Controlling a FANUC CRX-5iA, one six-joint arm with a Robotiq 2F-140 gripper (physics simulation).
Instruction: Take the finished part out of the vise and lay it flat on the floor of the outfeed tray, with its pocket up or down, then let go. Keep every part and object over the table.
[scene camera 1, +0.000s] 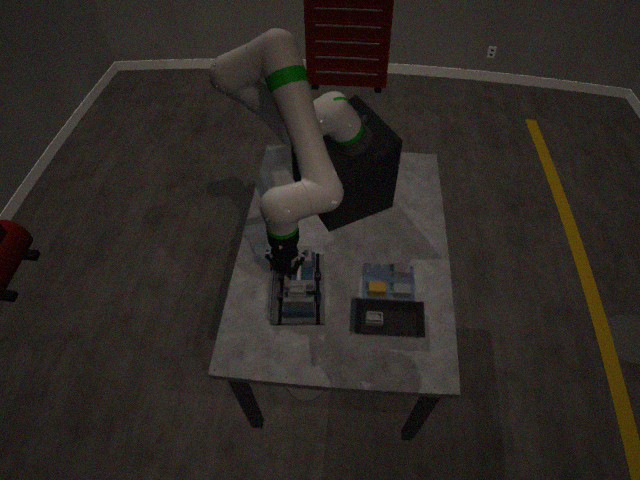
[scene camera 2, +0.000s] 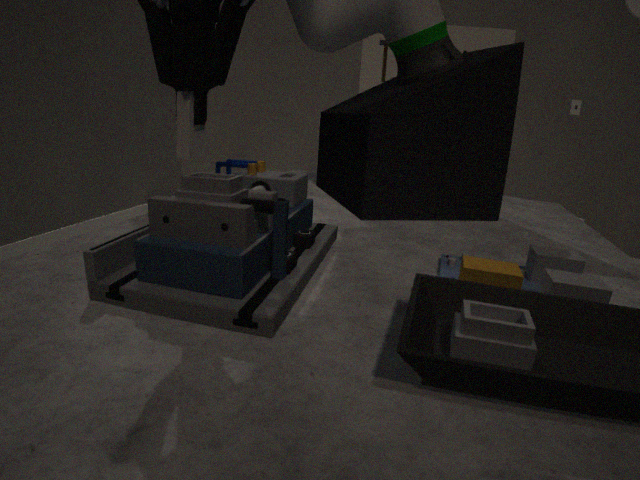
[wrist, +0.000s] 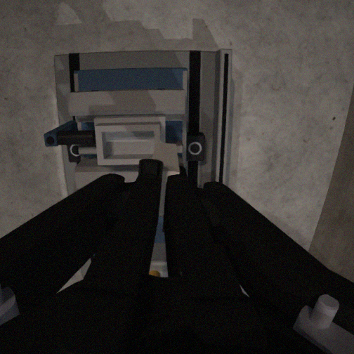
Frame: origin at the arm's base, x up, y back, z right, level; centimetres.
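Seen in the pictures: gripper, fingertip midpoint: (scene camera 1: 288, 283) (scene camera 2: 190, 158); arm's base, origin of the base link: (scene camera 1: 354, 140) (scene camera 2: 431, 71).
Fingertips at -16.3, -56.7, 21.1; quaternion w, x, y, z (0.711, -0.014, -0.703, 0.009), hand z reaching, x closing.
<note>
Offsets run from my fingertips to a thing's top centre, as dx, dy, dz. "pt": to the spot under its first point.
The finished part @[-1.5, -0.7, -2.9] (scene camera 1: 297, 287) (scene camera 2: 210, 183) (wrist: 130, 121) is pale grey with a rectangular pocket facing up. It sits between the jaws of the vise @[-3.1, +6.1, -2.3] (scene camera 1: 299, 303) (scene camera 2: 196, 221) (wrist: 127, 102). My gripper (scene camera 1: 287, 271) (scene camera 2: 199, 114) (wrist: 163, 160) is shut with nothing between its fingers and stands above the rear of the vise, apart from the part. A pale bar (scene camera 2: 184, 118) (wrist: 166, 154) shows beside its dark fingertip. The outfeed tray (scene camera 1: 392, 334) (scene camera 2: 516, 390) is black and stands at the front right. Another pale pocketed part @[-8.3, -6.2, -29.8] (scene camera 1: 374, 318) (scene camera 2: 493, 345) lies in its left end, pocket up.
A blue rack @[-11.4, +10.2, -35.5] (scene camera 1: 377, 268) (scene camera 2: 448, 266) with an orange block @[-8.6, +6.1, -30.9] (scene camera 1: 376, 287) (scene camera 2: 491, 271) and grey blocks stands behind the tray. The vise's handle @[pt -6.9, -1.0, -10.3] (scene camera 2: 279, 240) (wrist: 60, 136) sticks out at its side. Small blue and yellow pieces @[pt -2.0, +13.5, +1.2] (scene camera 2: 240, 163) show behind the part. The robot's black base (scene camera 1: 367, 180) (scene camera 2: 423, 160) stands farther back.
</note>
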